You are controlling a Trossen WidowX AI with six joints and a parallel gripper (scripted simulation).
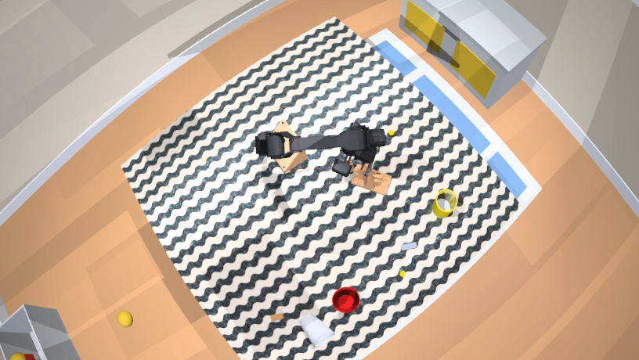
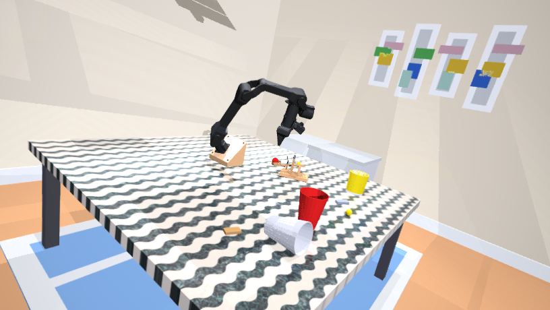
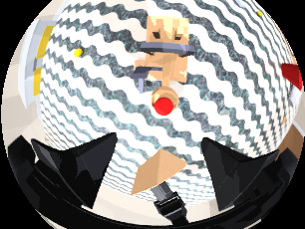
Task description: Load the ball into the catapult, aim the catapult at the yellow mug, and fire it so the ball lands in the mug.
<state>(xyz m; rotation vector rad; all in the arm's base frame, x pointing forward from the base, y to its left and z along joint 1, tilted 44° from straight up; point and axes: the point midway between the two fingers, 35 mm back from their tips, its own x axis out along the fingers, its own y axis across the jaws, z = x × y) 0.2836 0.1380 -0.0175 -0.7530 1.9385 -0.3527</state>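
My gripper tip is 1 cm past the red ball and 9 cm above it. Round my gripper tip: yellow mug 38 cm ahead, 15 cm to the left, 12 cm below; then grey block 38 cm ahead, 6 cm to the right, 15 cm below; then wooden catapult 5 cm ahead, 3 cm to the left, 10 cm below.
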